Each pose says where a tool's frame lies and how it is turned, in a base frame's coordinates. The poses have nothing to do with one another.
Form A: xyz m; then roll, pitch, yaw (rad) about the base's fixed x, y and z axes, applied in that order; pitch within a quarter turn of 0, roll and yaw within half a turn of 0.
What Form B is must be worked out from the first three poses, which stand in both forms.
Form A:
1: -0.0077 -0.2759 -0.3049 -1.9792 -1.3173 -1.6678
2: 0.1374 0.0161 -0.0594 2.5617 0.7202 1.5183
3: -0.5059 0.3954 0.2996 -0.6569 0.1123 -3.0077
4: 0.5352 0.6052 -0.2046 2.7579 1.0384 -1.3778
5: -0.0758 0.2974 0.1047 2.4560 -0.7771 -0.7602
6: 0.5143 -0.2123 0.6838 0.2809 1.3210 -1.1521
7: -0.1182 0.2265 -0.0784 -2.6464 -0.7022 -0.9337
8: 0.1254 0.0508 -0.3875 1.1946 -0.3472 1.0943
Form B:
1: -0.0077 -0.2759 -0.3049 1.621 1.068 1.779
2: 0.1374 0.0161 -0.0594 -1.525 0.545 2.397
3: -0.5059 0.3954 0.2996 -2.967 -0.006 0.665
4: 0.5352 0.6052 -0.2046 1.457 -0.548 -2.155
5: -0.0758 0.2974 0.1047 1.027 -0.043 2.156
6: 0.5143 -0.2123 0.6838 -1.469 0.126 1.329
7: -0.1182 0.2265 -0.0784 0.857 0.804 2.888
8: 0.1254 0.0508 -0.3875 0.830 0.877 1.000
